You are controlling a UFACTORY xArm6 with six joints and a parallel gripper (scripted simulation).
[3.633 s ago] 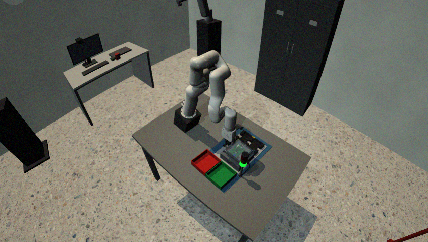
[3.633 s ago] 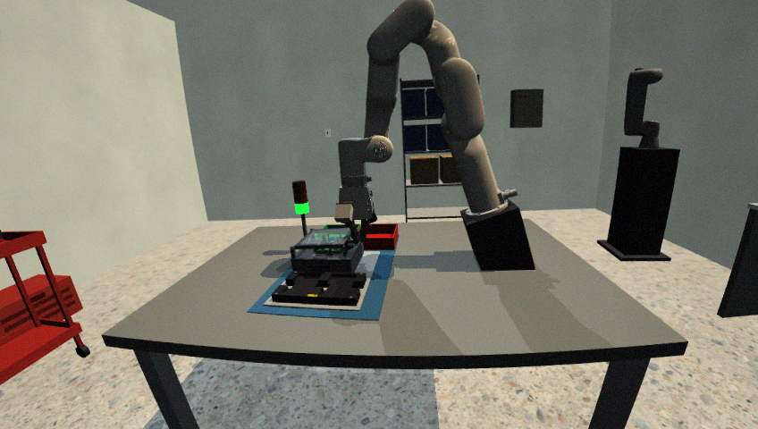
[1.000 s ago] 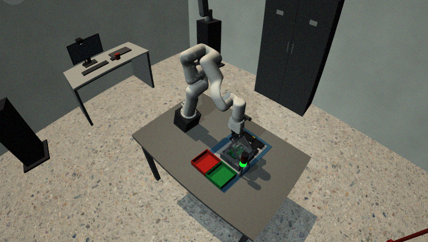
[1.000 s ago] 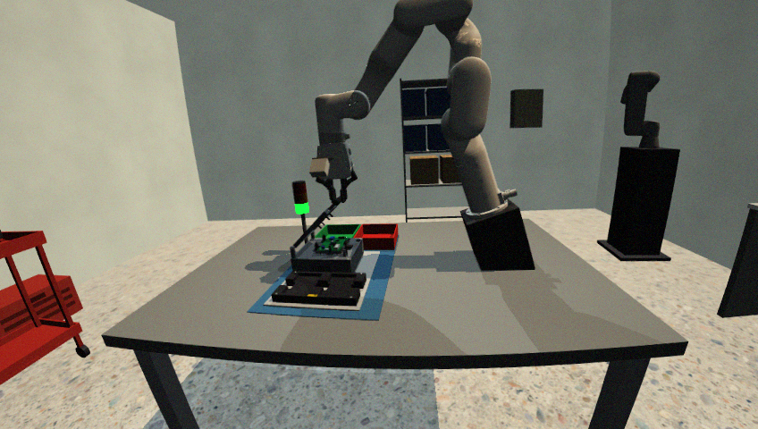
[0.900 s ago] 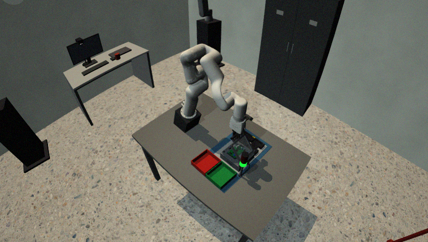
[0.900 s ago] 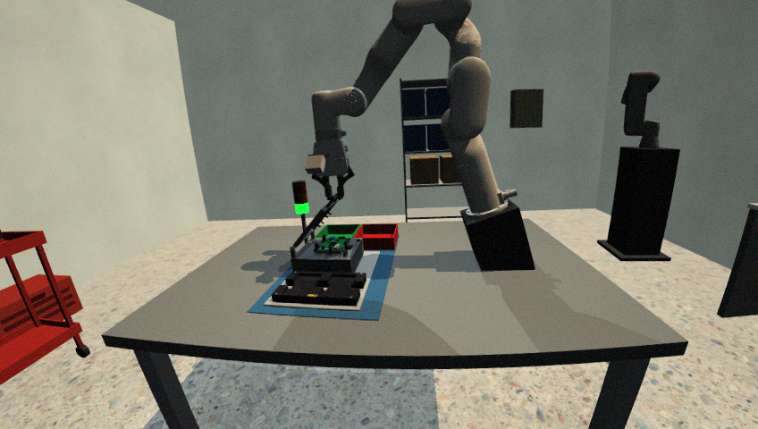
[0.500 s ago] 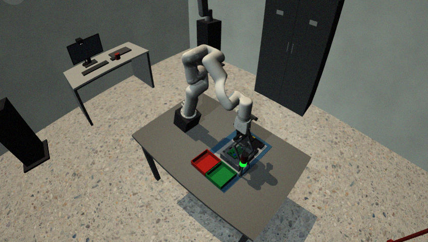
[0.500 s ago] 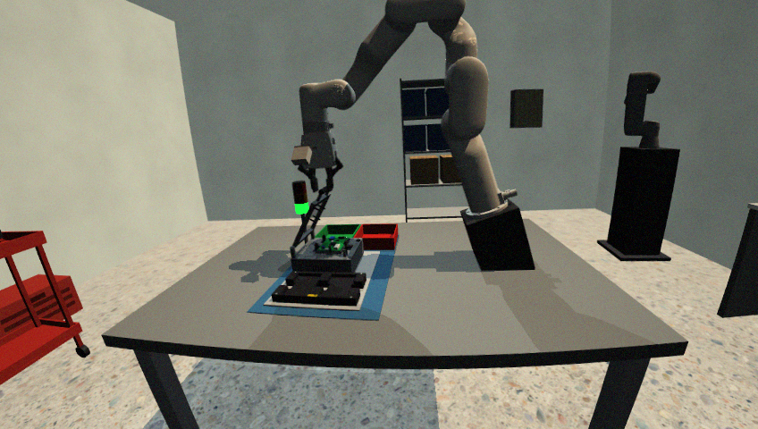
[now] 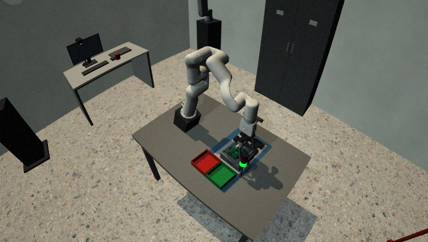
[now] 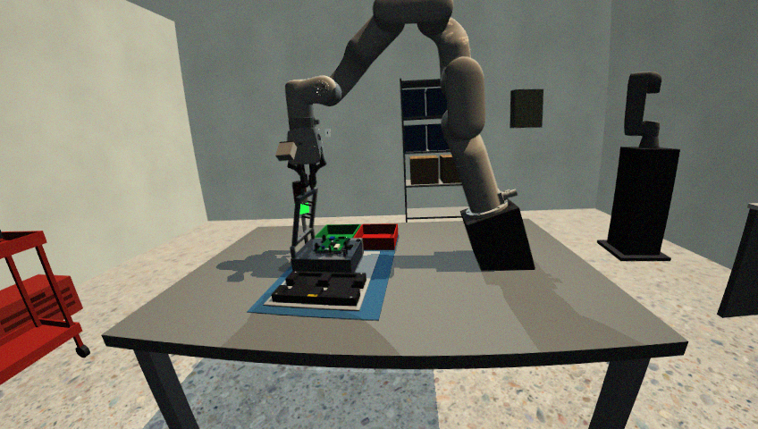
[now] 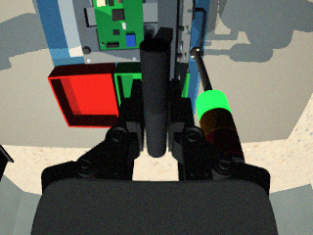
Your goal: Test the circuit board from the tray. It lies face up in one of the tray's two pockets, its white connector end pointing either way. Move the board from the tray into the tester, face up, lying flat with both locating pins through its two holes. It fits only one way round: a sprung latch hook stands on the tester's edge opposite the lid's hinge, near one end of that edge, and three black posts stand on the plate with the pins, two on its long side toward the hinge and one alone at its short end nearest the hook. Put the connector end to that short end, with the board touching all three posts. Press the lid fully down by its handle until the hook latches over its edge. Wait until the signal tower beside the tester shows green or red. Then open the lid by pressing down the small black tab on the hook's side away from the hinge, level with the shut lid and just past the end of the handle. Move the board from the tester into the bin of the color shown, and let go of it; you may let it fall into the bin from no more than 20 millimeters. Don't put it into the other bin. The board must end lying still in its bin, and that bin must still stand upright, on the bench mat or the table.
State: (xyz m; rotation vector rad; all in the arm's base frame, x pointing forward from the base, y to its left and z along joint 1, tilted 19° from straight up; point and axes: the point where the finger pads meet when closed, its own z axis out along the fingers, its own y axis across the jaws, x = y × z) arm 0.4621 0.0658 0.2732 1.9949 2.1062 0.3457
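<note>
Now: the green circuit board 200 mm below my hand and 60 mm behind it. The rest, counted from my hand: tester lid: 90 mm below, 20 mm ahead; tester plate: 200 mm below, 50 mm behind; black latch hook: 190 mm below, 120 mm behind, 50 mm to the left.
</note>
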